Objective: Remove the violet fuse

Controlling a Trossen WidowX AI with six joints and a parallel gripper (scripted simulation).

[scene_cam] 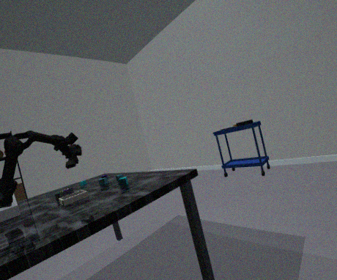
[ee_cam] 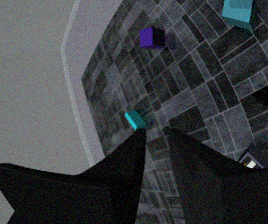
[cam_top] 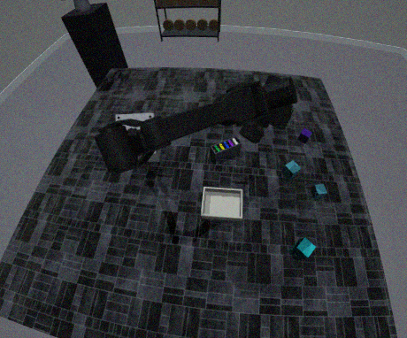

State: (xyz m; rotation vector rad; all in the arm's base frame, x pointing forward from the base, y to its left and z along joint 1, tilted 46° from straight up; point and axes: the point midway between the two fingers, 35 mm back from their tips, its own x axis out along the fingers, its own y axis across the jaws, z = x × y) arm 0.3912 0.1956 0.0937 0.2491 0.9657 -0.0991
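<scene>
Now: the violet fuse 18 cm below my gripper tip, 12 cm behind it and 1 cm to the right of it. The rest, counted from my gripper tip: tray 25 cm to the right, 20 cm below, 12 cm behind; then purple cube 19 cm ahead, 18 cm below, 11 cm to the left.
</scene>
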